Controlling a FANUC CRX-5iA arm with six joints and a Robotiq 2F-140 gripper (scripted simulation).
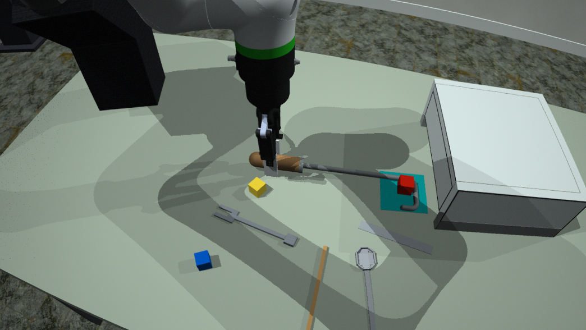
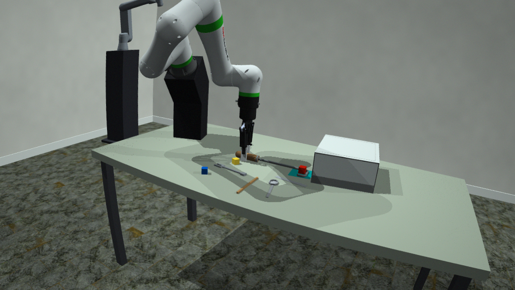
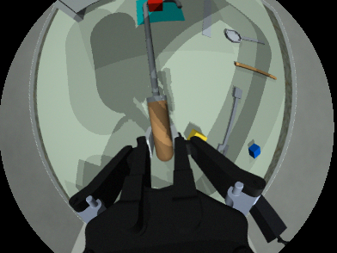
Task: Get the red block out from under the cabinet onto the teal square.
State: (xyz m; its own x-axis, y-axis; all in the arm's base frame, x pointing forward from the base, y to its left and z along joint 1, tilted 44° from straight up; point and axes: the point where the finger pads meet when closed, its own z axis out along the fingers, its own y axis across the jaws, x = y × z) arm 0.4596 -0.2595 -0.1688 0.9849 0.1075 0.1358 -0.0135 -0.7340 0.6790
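My gripper is now 60 mm to the left of the yellow cube, 30 mm above it and 20 mm past it. Round my hand: red block: 280 mm ahead, 30 mm to the right, 20 mm below; blue cube: 240 mm to the right, 90 mm behind, 30 mm below; grey fork tool: 150 mm to the right, 30 mm below, 10 mm behind.
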